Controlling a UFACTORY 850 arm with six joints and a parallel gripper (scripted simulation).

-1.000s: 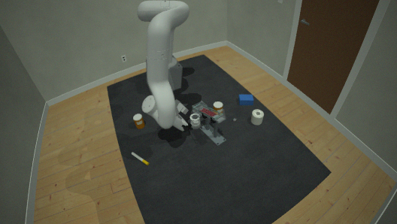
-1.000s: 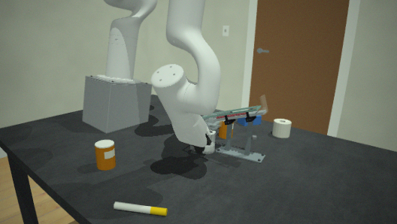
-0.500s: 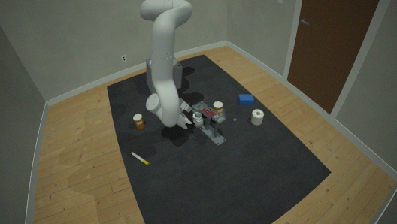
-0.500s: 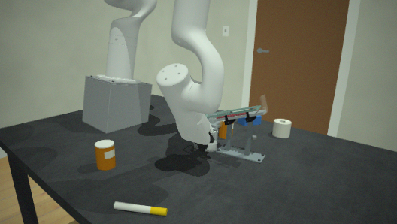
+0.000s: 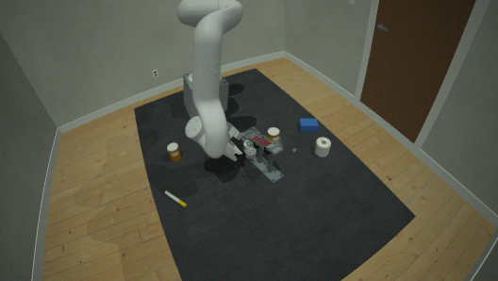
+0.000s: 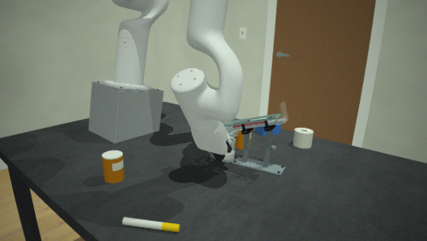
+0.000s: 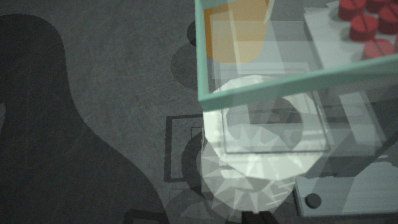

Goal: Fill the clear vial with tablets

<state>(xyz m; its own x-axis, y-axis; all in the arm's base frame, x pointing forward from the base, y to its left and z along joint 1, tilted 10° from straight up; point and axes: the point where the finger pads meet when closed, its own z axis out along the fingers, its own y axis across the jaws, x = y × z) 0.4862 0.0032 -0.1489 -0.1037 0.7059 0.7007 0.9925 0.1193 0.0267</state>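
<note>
Now: the clear vial 50 mm to the left of my hand, 10 mm behind it and 10 mm above it. From my hand the other things lie so: grey cube: 230 mm to the left, 80 mm ahead, 30 mm below; then yellow marker: 330 mm to the right, 80 mm ahead, 20 mm below; then white roll: 350 mm to the left, 150 mm ahead.
</note>
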